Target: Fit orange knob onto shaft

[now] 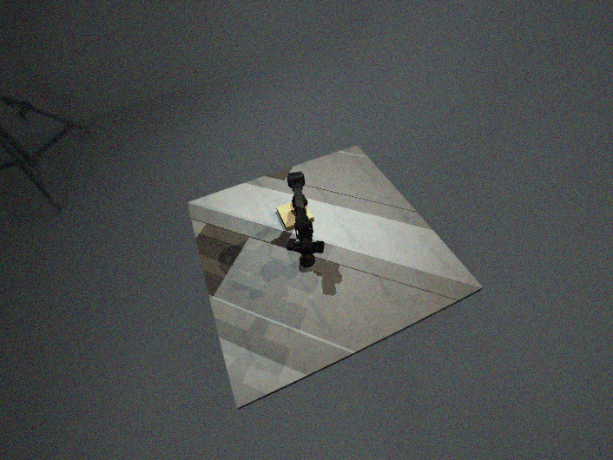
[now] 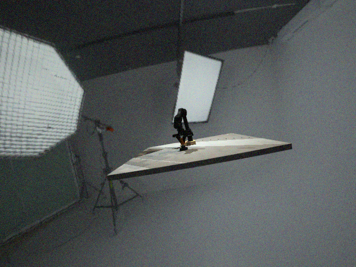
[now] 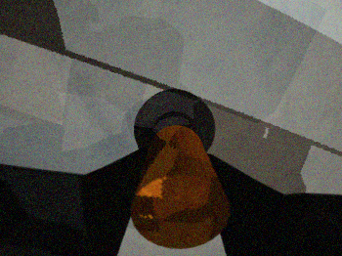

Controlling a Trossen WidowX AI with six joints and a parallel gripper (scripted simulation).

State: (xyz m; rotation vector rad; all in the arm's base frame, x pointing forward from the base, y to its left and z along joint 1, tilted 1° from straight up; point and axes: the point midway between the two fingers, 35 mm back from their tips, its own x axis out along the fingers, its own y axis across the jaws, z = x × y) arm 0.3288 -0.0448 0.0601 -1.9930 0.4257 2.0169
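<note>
Right now the orange knob is 3 cm above my gripper tip. The rest, counted from my gripper tip: dark round pedestal (4 cm below).
</note>
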